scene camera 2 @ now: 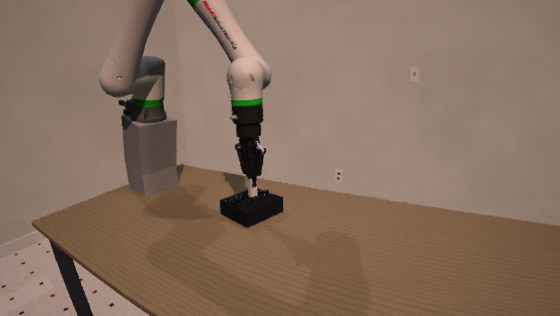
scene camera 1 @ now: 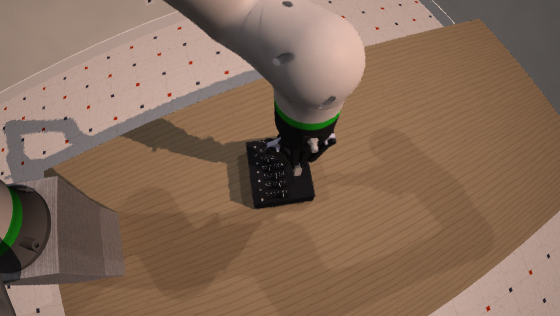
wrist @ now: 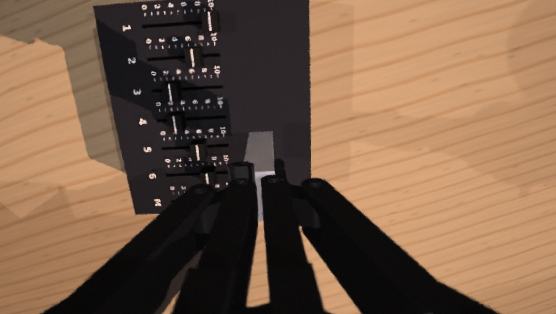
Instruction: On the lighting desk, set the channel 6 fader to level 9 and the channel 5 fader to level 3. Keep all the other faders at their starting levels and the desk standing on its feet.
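Places are measured from the arm's base along level axes (x ahead, y left, z up), in centimetres.
Pixels of known places: gripper, between the fingertips: (scene camera 2: pixel 253 195) (scene camera 1: pixel 296 170) (wrist: pixel 262 150); arm's base, origin of its link: (scene camera 2: pixel 148 117) (scene camera 1: pixel 12 228).
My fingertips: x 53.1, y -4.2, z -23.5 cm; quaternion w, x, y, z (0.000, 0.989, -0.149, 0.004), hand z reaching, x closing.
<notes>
For each thing: its middle in the pictures, then the offset to it from my fingertips. Level surfaces: height alone.
- black lighting desk, middle of its body: (wrist: pixel 215 108) (scene camera 1: pixel 279 171) (scene camera 2: pixel 251 204) dz -4.9, dx -2.9, dy +3.0 cm
- channel 5 fader, middle of its body: (wrist: pixel 199 150) dz -2.1, dx -4.6, dy +1.0 cm
- channel 6 fader, middle of its body: (wrist: pixel 208 177) dz -2.1, dx -4.8, dy -1.3 cm
- channel 1 fader, middle of its body: (wrist: pixel 211 21) dz -2.1, dx -0.3, dy +8.9 cm
- channel 2 fader, middle of its body: (wrist: pixel 194 57) dz -2.1, dx -2.2, dy +7.1 cm
- channel 3 fader, middle of its body: (wrist: pixel 172 91) dz -2.1, dx -4.6, dy +5.6 cm
- channel 4 fader, middle of its body: (wrist: pixel 176 122) dz -2.1, dx -5.2, dy +3.5 cm
- wooden table, height of its surface: dz -8.3 cm
The black lighting desk (scene camera 1: pixel 300 191) (scene camera 2: pixel 265 210) (wrist: pixel 270 65) stands flat on the table. In the wrist view, the channel 5 fader (wrist: pixel 198 151) is near level 6. The channel 6 fader (wrist: pixel 208 176) is near level 7, its lower part hidden by the gripper. My gripper (scene camera 1: pixel 297 171) (scene camera 2: pixel 252 189) (wrist: pixel 262 150) is shut and empty. Its pale fingertips are over the bare panel, beyond the level 10 ends of the channel 5 and 6 slots. Whether they touch the panel is unclear.
The channel 1 fader (wrist: pixel 210 21) is near 10, channel 2 fader (wrist: pixel 193 57) near 7, channel 3 fader (wrist: pixel 170 92) and channel 4 fader (wrist: pixel 175 122) near 3. The M fader is hidden. The arm's grey pedestal (scene camera 1: pixel 87 235) (scene camera 2: pixel 152 152) stands at the wooden table (scene camera 1: pixel 425 100) (scene camera 2: pixel 425 250).
</notes>
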